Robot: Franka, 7 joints.
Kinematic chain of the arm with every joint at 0, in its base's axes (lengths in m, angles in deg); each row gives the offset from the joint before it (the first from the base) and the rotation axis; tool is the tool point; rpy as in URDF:
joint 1: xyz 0 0 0.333 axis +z
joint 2: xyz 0 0 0 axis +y
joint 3: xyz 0 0 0.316 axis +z
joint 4: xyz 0.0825 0 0 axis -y
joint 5: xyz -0.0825 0 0.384 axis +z
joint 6: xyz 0 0 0 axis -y
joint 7: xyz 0.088 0 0 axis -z
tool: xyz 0 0 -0.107 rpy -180 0 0
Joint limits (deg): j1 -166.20..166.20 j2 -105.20..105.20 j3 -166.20..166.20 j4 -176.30..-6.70 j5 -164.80..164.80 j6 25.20..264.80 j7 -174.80..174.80
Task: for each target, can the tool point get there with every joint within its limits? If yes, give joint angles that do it. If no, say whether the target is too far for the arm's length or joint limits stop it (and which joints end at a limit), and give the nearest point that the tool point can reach.
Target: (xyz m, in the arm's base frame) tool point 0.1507 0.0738 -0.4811
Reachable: no: joint limits stop it (at a limit: joint 2) | nearest point 0.1712 0.0838 -0.3526 | short by 0.130 m
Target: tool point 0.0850 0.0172 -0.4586
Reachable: no: joint limits stop it (at a limit: joint 2) | nearest point 0.1224 0.0248 -0.3366 | short by 0.128 m
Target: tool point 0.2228 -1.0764 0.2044
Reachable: no: too far | nearest point 0.1727 -0.8344 0.2333 | short by 0.249 m
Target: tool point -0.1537 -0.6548 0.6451
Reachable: yes | joints -133.69 83.43 111.08 -48.86 -124.80 207.60 -28.43
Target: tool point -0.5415 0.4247 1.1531
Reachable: no: too far | nearest point -0.4339 0.3403 0.9902 | short by 0.213 m
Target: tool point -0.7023 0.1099 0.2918
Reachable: yes | joints -49.21 -63.44 -123.95 -97.77 -11.17 210.97 148.26
